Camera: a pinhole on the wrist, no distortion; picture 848 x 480 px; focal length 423.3 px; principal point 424.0 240.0 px. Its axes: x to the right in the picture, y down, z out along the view. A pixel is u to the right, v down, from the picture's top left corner.
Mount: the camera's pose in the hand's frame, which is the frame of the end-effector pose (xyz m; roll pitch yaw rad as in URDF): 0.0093 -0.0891 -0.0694 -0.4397 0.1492 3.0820
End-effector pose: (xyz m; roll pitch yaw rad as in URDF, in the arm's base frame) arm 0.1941 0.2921 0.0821 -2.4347 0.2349 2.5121
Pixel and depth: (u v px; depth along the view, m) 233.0 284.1 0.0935
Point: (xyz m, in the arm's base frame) 0.0823 0.2292 0.1496
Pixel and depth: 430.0 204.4 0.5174
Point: 0.0085 -0.1520 -0.0355
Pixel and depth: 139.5 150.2 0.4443
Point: -0.2048 0.0572 -0.1464
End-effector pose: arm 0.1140 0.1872 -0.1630 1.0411 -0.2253 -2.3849
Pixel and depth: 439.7 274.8 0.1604
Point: 0.0135 0.2891 -0.2755
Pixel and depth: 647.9 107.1 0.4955
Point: 0.0757 0.7230 -0.1565
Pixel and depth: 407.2 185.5 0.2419
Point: -0.0332 0.3527 -0.2244
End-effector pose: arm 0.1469 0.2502 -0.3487 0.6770 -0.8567 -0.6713
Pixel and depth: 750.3 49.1 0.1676
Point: -0.0166 0.2231 -0.4452
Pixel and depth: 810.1 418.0 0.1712
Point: 0.0085 0.1204 -0.5517
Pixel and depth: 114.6 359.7 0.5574
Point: -0.1031 -0.3763 -0.0880
